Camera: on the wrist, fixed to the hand. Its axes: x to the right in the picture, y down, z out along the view.
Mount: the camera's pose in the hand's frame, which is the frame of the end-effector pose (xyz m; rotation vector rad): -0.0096 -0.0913 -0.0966 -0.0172 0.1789 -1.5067
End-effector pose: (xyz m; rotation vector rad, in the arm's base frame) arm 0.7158 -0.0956 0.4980 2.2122 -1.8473 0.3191
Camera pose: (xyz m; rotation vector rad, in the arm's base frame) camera 0.8027 -0.0400 0.5824 2.6887 0.1863 0.1476
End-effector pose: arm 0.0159 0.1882 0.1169 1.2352 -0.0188 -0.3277
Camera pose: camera 0.0037 0.2534 0.0013 1.0487 1.1053 -1.4925
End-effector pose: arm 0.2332 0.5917 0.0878 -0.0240 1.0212 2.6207
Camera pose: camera 0.2605 0.5880 -0.0426 -0.7226 0.5759 1.2332
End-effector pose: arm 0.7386 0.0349 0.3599 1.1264 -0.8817 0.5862
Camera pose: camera 0.8341 0.0947 0.2886 1.3491 0.2516 -0.5682
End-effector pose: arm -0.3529 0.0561 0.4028 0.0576 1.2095 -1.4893
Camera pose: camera -0.4727 0.1115 0.4211 0.8710 -1.3409 2.5652
